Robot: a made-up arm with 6 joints. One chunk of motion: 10 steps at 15 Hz.
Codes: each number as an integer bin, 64 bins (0 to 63) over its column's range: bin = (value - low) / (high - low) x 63, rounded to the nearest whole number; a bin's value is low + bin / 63 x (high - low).
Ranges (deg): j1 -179.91..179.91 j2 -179.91..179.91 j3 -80..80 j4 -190.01..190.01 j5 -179.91..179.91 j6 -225.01..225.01
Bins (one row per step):
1: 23 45 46 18 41 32
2: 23 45 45 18 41 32
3: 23 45 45 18 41 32
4: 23 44 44 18 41 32
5: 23 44 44 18 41 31
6: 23 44 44 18 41 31
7: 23 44 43 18 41 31
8: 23 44 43 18 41 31
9: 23 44 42 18 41 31
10: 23 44 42 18 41 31
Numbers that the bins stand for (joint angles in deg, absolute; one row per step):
1: -48.55 77.10 36.83 -81.43 54.26 3.57
2: -48.55 77.10 34.29 -81.43 54.26 3.57
3: -48.55 77.10 34.29 -81.43 54.26 3.57
4: -48.55 71.39 31.75 -81.43 54.26 3.57
5: -48.55 71.39 31.75 -81.43 54.26 -3.57
6: -48.55 71.39 31.75 -81.43 54.26 -3.57
7: -48.55 71.39 29.21 -81.43 54.26 -3.57
8: -48.55 71.39 29.21 -81.43 54.26 -3.57
9: -48.55 71.39 26.67 -81.43 54.26 -3.57
10: -48.55 71.39 26.67 -81.43 54.26 -3.57

